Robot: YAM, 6 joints.
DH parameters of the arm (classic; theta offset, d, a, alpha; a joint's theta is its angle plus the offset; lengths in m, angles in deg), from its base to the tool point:
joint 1: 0 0.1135 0.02 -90
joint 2: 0 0 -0.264 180
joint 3: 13.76 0 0.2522 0
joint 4: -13.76 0 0.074 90
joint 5: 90 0 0 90
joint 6: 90 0.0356 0 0
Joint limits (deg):
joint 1: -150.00..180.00
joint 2: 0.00..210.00
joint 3: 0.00..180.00
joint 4: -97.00..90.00
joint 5: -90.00..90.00
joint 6: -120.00..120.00
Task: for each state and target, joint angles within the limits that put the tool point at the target. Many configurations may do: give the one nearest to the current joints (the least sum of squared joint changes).
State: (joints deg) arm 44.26 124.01 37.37 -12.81 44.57 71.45
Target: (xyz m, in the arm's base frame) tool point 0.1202 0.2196 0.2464
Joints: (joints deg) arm 67.36 70.49 46.03 -20.47 47.88 71.45
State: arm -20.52 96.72 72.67 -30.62 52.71 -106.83
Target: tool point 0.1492 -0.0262 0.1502
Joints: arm 0.30 74.19 31.47 -58.96 49.31 -106.83
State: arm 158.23 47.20 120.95 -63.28 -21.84 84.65
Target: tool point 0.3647 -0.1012 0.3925
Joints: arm 166.53 6.54 133.46 -70.49 -22.26 84.65
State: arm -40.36 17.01 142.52 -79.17 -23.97 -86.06
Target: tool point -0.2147 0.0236 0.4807
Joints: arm -3.43 25.43 125.70 -87.71 -17.52 -86.06
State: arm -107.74 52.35 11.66 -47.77 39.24 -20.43
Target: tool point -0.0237 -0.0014 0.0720
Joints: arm -112.11 59.47 0.00 -60.90 37.01 -20.43
